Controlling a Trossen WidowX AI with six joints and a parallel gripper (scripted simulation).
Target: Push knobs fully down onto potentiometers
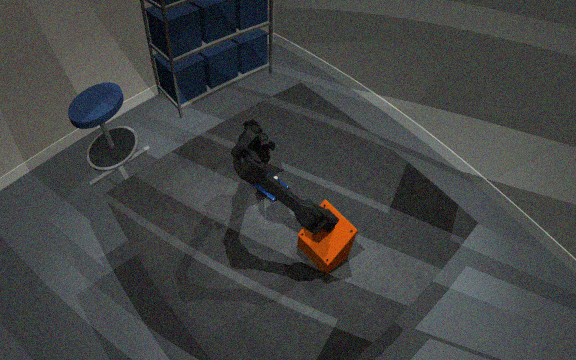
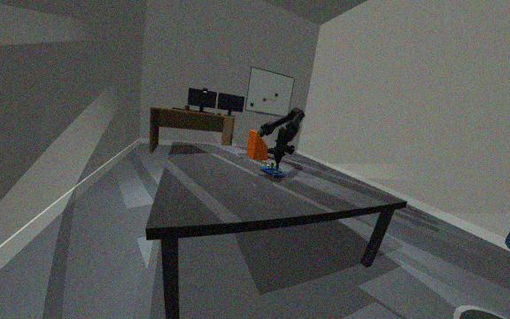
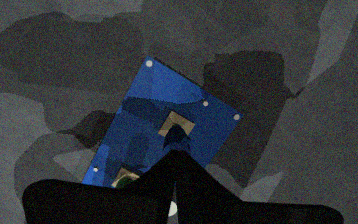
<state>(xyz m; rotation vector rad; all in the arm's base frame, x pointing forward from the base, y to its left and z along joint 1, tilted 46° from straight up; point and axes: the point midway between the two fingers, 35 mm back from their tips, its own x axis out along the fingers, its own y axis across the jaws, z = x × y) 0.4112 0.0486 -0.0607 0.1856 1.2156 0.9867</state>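
My gripper tip is 2 cm above the blue knob. The rest, counted from my gripper tip: green knob: 7 cm behind, 3 cm below.
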